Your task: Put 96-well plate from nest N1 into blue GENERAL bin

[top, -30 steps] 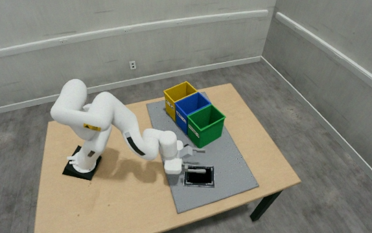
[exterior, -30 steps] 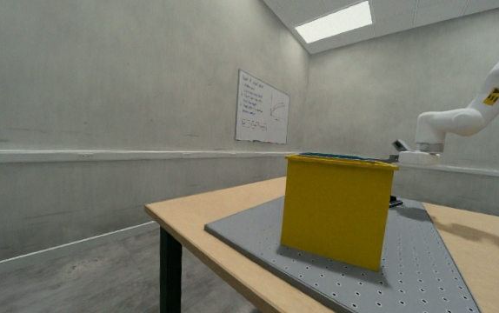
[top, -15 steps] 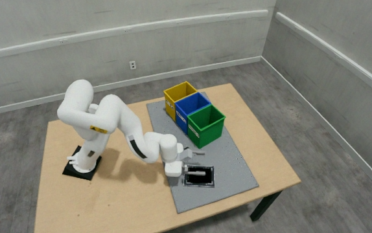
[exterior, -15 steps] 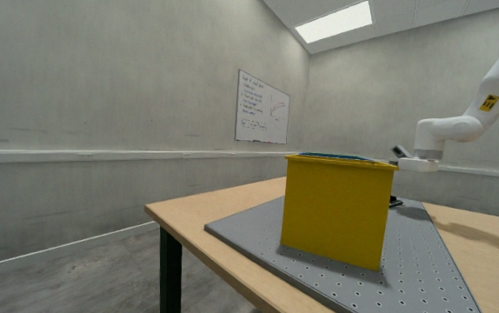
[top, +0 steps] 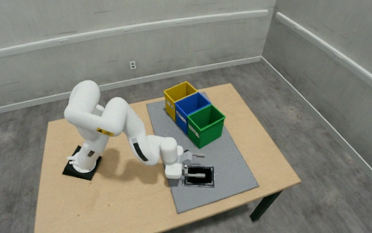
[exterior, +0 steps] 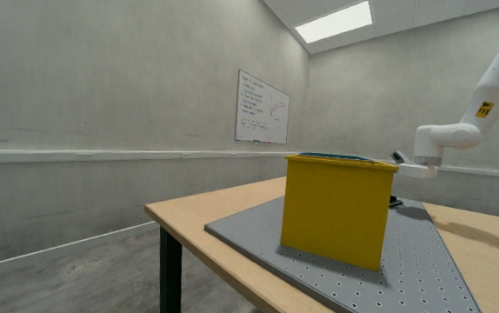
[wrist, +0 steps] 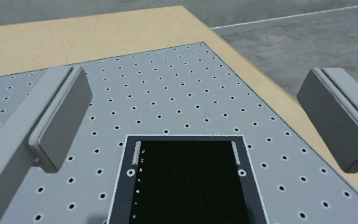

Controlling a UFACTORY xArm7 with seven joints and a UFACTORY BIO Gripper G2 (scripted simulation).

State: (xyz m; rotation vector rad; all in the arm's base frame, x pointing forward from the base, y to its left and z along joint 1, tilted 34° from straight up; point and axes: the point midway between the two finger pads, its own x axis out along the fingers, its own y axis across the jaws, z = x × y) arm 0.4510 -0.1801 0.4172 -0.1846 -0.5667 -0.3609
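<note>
My hand is 100 mm above the black 96-well plate. From my hand the other things lie so: blue bin: 360 mm to the left, 120 mm ahead, 30 mm below; then green bin: 240 mm to the left, 150 mm ahead, 30 mm below; then plate nest N1: 110 mm below.
</note>
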